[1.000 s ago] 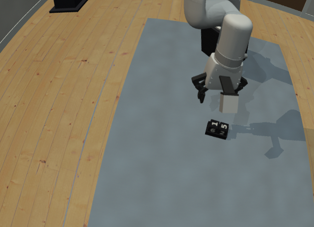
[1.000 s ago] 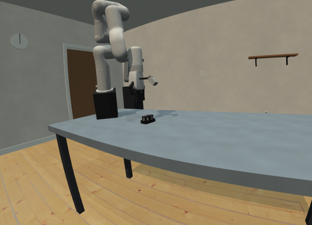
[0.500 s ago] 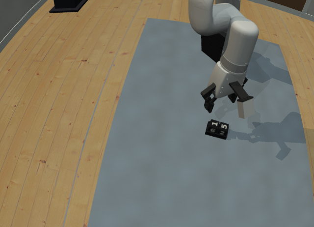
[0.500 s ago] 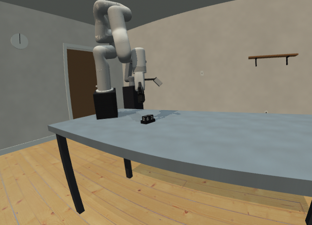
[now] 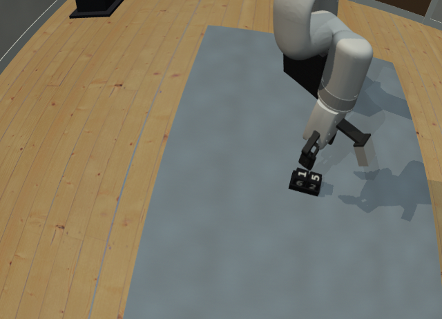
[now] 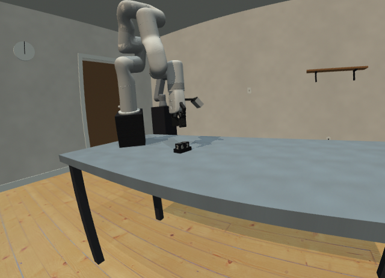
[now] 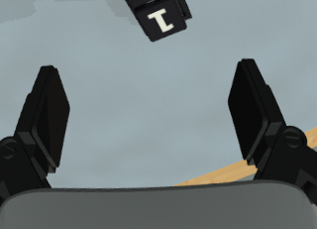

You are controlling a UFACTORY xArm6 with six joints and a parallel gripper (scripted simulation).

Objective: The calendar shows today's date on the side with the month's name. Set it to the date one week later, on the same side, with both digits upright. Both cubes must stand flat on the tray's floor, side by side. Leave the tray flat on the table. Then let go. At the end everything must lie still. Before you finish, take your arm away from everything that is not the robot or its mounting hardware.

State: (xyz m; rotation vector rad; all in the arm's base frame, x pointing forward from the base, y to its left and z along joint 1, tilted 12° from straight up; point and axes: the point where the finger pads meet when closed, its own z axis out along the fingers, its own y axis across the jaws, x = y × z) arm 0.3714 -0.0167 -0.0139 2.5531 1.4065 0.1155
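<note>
The black tray lies 10 mm ahead of my hand and 110 mm below it.
</note>
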